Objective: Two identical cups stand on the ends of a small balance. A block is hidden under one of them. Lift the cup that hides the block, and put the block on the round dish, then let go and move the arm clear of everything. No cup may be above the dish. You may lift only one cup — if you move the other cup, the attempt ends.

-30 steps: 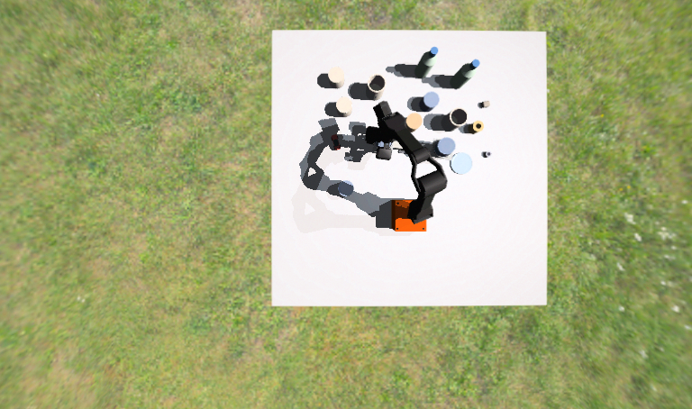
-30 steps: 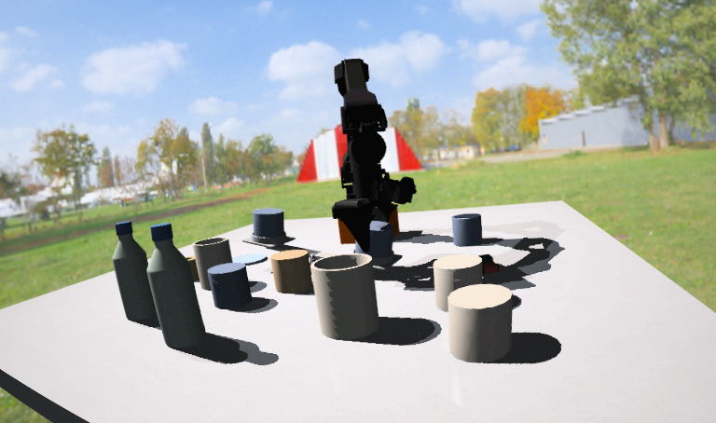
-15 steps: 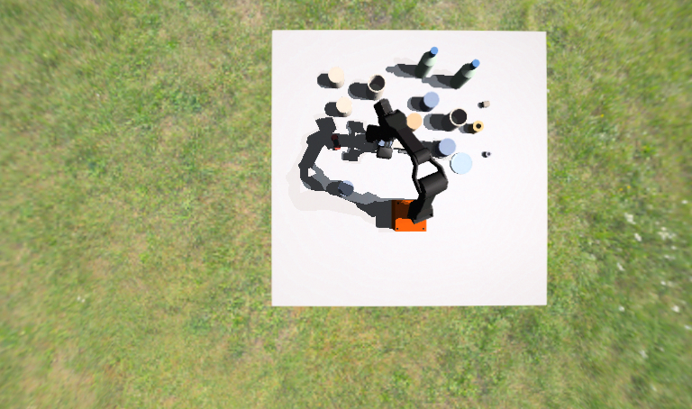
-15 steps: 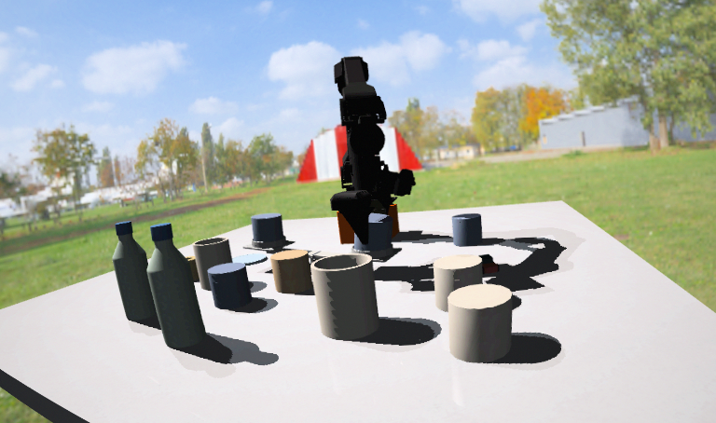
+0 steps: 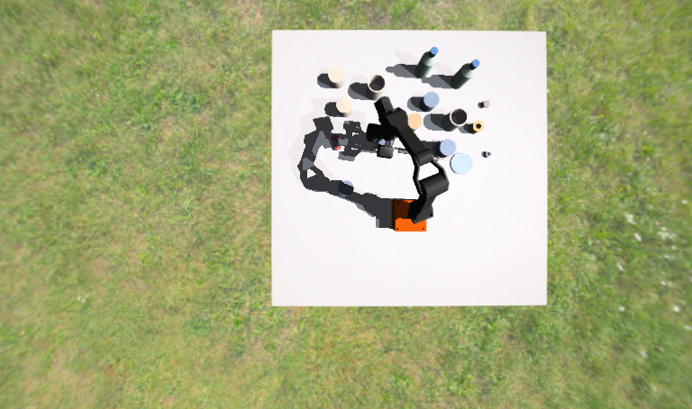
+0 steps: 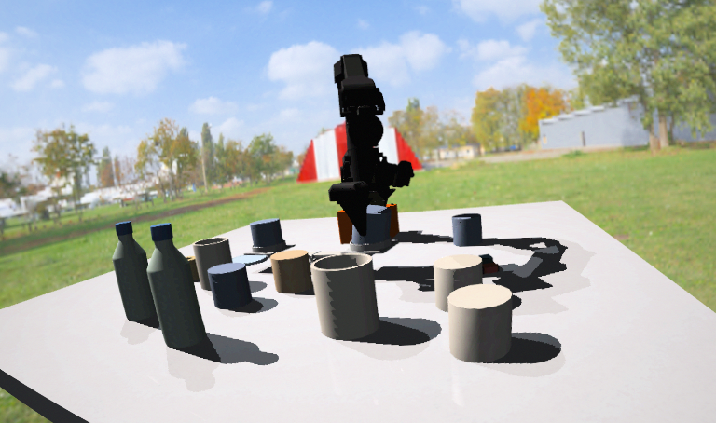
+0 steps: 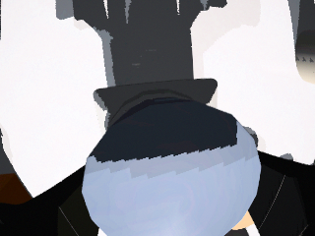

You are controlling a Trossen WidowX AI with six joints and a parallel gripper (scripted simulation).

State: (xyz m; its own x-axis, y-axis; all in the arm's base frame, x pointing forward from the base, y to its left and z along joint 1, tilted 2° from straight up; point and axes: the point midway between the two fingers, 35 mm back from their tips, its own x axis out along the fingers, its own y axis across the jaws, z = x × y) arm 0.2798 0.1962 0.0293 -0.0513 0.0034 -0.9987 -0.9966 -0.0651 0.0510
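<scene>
Now: the red toy car 4 cm behind my gripper tip, 21 cm to the left of it and 7 cm below it. Round my gripper tip: grey block 1 cm to the right, 2 cm below; then dark blue cup 2 cm ahead, 28 cm to the right; then pale blue round dish 1 cm behind, 39 cm to the right, 8 cm below.
</scene>
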